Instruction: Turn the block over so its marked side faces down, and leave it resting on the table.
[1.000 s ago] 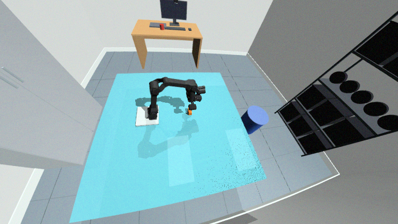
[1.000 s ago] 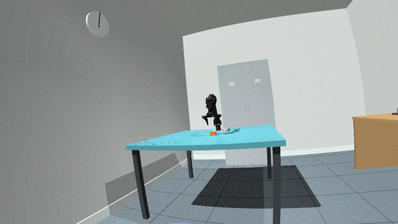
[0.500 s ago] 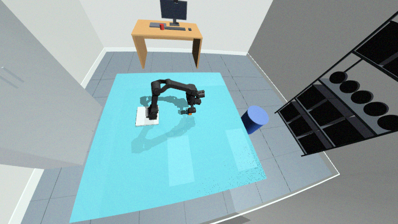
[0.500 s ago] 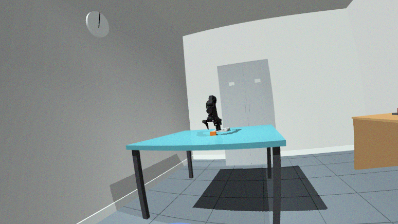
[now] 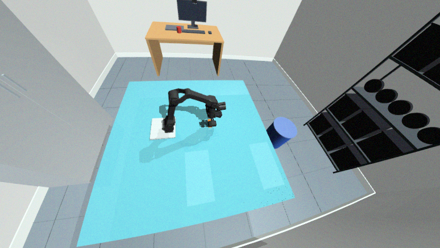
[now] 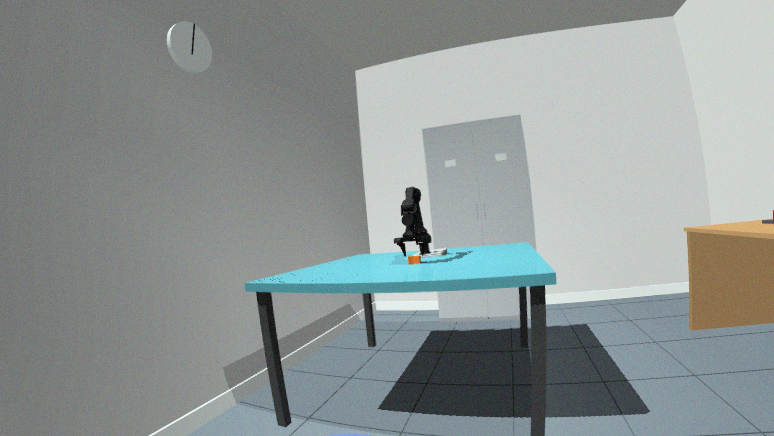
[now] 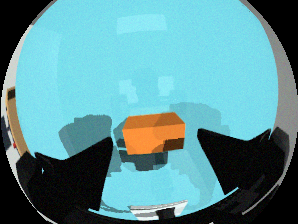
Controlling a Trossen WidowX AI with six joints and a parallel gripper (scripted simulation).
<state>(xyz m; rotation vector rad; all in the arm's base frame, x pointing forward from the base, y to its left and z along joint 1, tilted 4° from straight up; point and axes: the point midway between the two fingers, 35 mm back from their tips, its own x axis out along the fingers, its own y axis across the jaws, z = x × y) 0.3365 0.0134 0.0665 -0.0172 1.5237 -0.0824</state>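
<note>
My gripper tip is now 20 mm above the orange block and 10 mm past it.
</note>
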